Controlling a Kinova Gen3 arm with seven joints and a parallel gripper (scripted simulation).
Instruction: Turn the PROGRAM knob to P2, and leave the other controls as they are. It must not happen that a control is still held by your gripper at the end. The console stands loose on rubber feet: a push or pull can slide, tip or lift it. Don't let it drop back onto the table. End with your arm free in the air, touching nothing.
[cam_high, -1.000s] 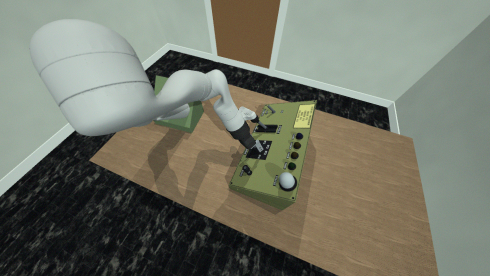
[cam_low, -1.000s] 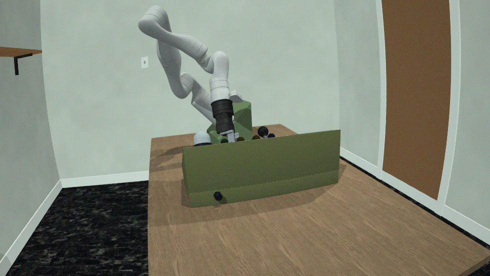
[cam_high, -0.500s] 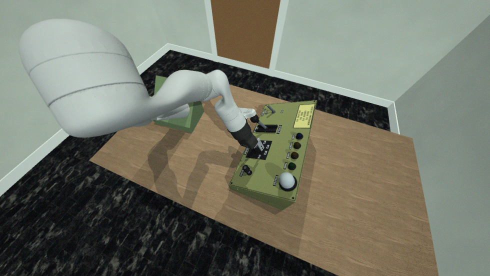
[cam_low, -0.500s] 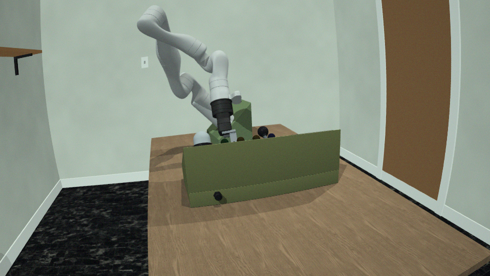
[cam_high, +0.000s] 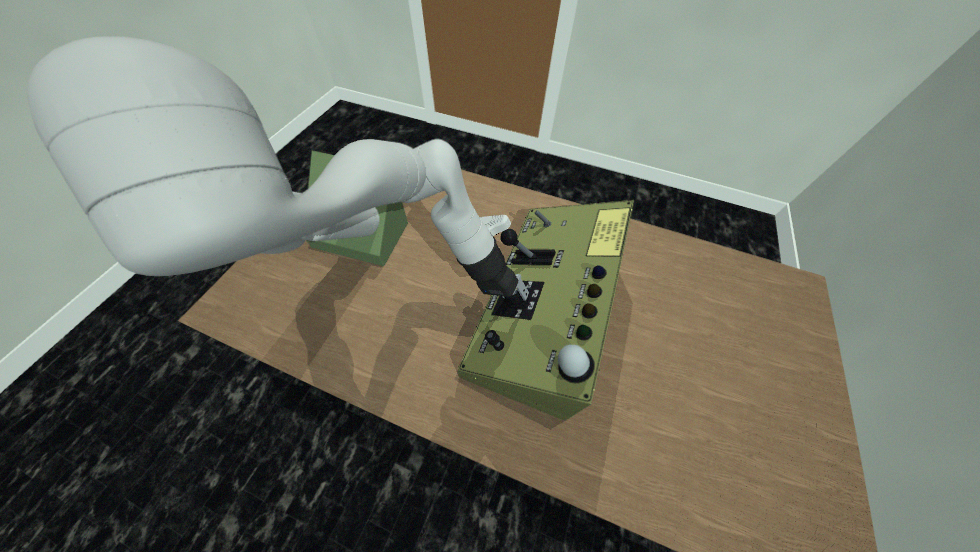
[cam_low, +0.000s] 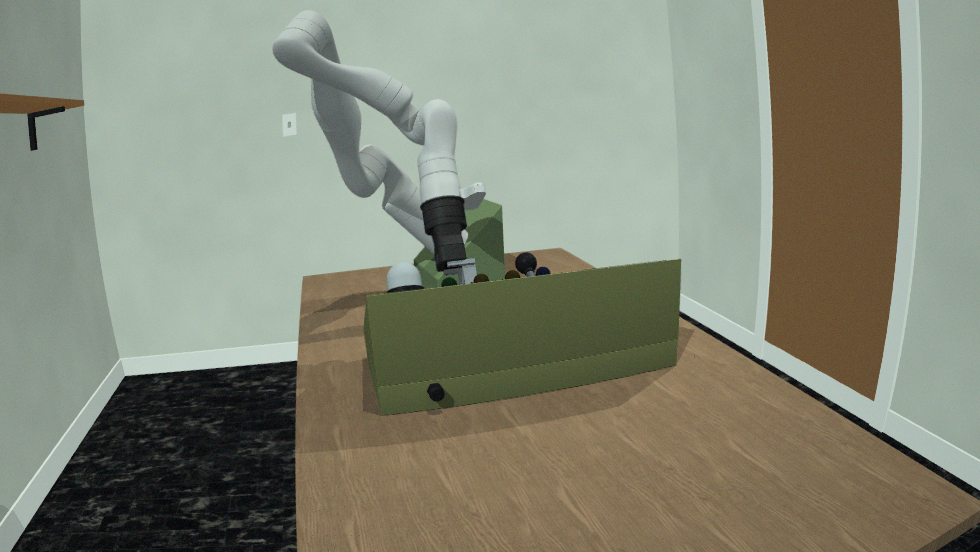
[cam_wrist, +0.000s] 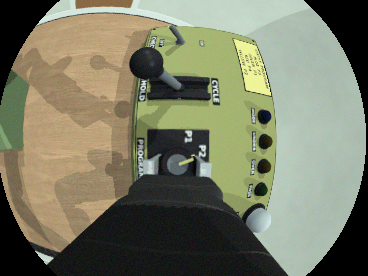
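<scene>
My gripper is now 20 mm short of the program knob. Round my hand: black ball-topped lever 120 mm to the left; olive console 50 mm to the left, 50 mm ahead, 30 mm below; black toggle switch 120 mm to the right, 20 mm behind.
</scene>
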